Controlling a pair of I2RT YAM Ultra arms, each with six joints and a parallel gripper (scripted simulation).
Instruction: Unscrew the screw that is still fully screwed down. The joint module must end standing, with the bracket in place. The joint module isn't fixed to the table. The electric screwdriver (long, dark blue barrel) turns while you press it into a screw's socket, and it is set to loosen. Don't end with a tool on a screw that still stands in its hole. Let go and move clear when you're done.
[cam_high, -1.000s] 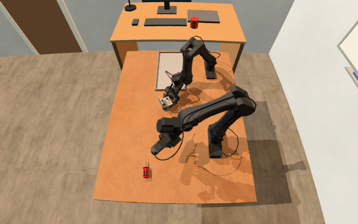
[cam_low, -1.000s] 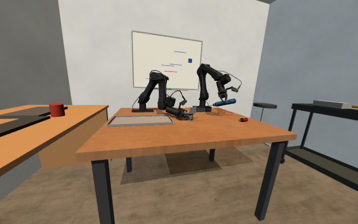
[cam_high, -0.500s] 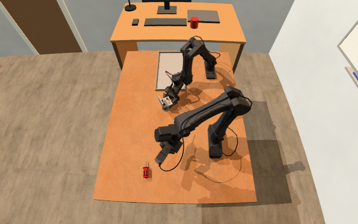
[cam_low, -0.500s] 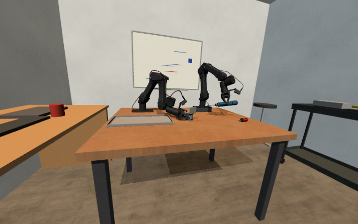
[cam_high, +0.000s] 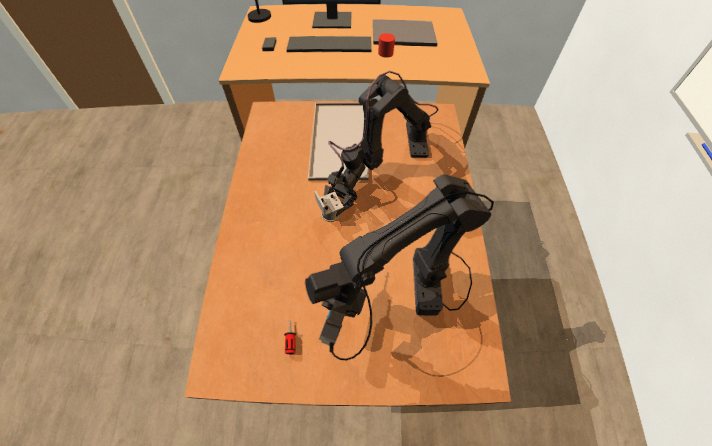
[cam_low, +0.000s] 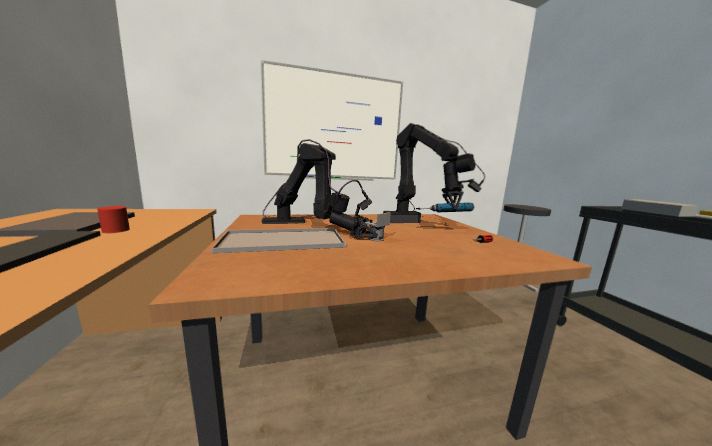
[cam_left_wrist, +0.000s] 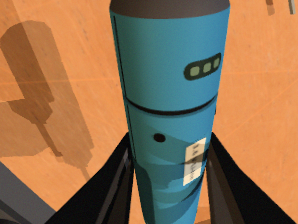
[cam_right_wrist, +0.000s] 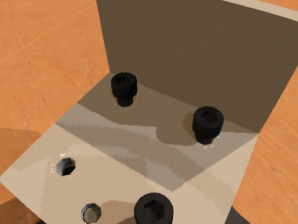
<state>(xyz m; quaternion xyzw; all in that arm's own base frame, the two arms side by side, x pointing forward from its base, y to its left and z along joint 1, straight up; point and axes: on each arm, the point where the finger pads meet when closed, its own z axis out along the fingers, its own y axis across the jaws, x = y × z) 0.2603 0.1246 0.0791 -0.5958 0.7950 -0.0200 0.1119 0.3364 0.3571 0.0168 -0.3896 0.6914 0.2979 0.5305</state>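
Now: the l-shaped bracket 50 mm above my right hand. Also, from my right hand: small red screwdriver: 80 mm ahead, 430 mm to the left, 10 mm below; then grey bit: 90 mm behind, 250 mm to the left, 90 mm above; then grey tray: 360 mm to the right, 20 mm below.
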